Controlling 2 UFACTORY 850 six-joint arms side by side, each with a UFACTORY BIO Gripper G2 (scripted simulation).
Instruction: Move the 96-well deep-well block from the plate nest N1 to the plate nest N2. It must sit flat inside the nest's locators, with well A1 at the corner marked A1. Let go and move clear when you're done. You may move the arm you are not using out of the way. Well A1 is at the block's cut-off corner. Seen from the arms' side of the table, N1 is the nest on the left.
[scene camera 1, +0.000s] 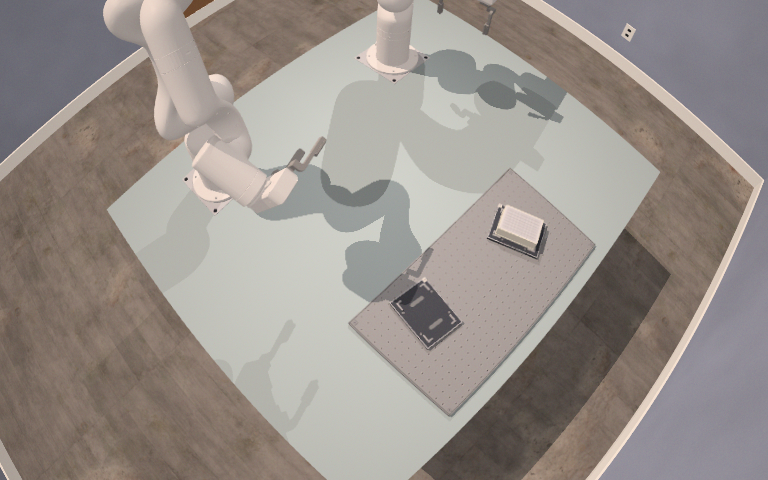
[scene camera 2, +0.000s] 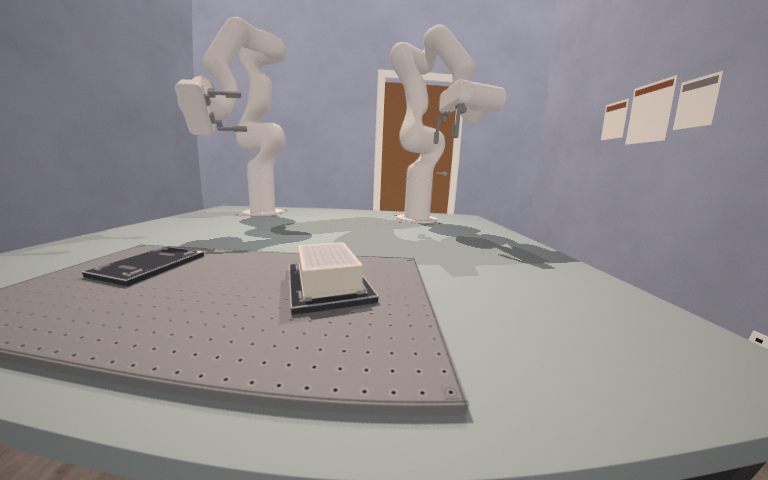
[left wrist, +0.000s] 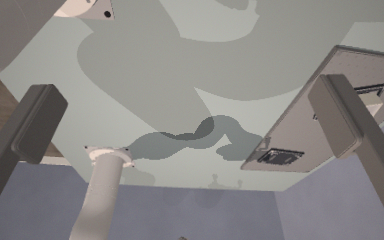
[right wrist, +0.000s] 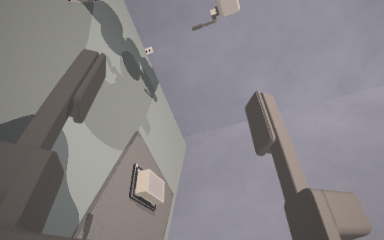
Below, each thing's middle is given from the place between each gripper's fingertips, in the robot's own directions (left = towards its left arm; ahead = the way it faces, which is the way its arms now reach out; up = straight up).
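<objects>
Cream deep-well block (scene camera 2: 330, 269): far ahead of my right hand, far to the left of it, far below it. Plate nest N2 (scene camera 1: 432, 307): 390 mm ahead of my right hand, 40 mm to the left, 370 mm below. Plate nest N1 (scene camera 2: 295, 280): 400 mm ahead of my right hand, 410 mm to the left, 370 mm below.
From my left hand: cream deep-well block far ahead, far to the right, far below; plate nest N2 510 mm ahead, 650 mm to the right, 330 mm below; plate nest N1 520 mm ahead, 280 mm to the right, 330 mm below.
</objects>
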